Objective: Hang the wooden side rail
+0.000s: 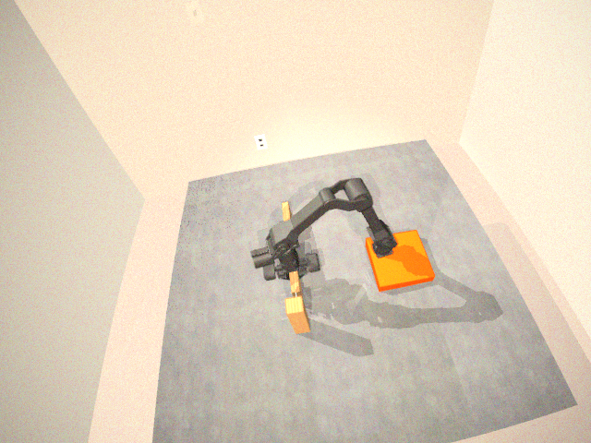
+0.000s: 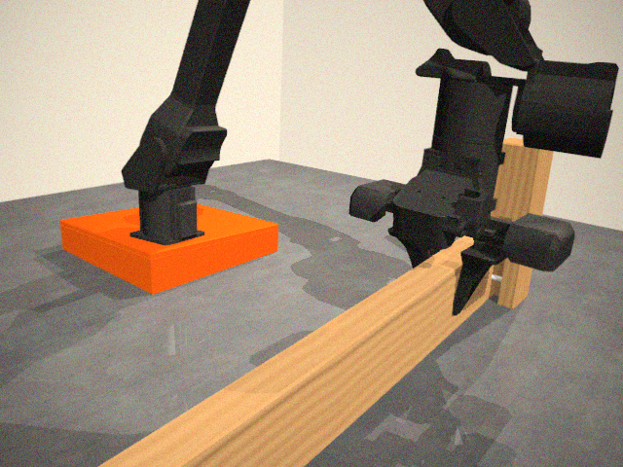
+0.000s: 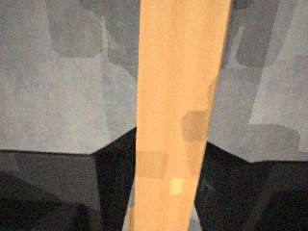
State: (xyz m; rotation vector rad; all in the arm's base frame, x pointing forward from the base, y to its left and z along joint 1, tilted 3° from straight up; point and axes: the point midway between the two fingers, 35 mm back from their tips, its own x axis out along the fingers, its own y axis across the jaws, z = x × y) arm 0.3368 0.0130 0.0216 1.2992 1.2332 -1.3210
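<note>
Right now my gripper tip is 160 mm to the right of the headboard post, 40 mm below it and 20 mm short of it.
</note>
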